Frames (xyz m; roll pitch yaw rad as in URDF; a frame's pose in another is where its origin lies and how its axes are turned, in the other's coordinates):
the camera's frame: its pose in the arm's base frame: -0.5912 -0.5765 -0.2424 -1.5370 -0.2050 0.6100
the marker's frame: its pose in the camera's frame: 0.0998 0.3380 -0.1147 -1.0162 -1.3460 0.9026
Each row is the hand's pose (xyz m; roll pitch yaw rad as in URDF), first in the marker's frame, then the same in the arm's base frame.
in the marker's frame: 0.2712 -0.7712 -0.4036 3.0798 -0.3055 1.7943
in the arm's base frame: -0.4291 -0.1775 0.2678 -1.5248 1.2465 -1.0878
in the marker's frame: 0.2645 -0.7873 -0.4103 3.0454 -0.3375 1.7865
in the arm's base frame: -0.4260 -0.1812 0.2858 -1.6569 1.2558 -1.1881
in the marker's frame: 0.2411 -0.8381 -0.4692 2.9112 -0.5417 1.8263
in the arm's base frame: -0.3834 -0.1785 0.3550 -2.2886 1.1694 -1.7354
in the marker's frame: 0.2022 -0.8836 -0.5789 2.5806 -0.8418 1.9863
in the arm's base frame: -0.2898 -0.1672 0.4370 -2.8219 0.8964 -2.0875
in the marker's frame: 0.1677 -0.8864 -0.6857 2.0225 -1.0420 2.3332
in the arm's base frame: -0.1863 -0.1514 0.4774 3.1337 0.6179 -2.1630
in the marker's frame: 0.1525 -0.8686 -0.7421 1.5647 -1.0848 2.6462
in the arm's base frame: -0.1265 -0.1395 0.4802 2.9546 0.4607 -2.1542
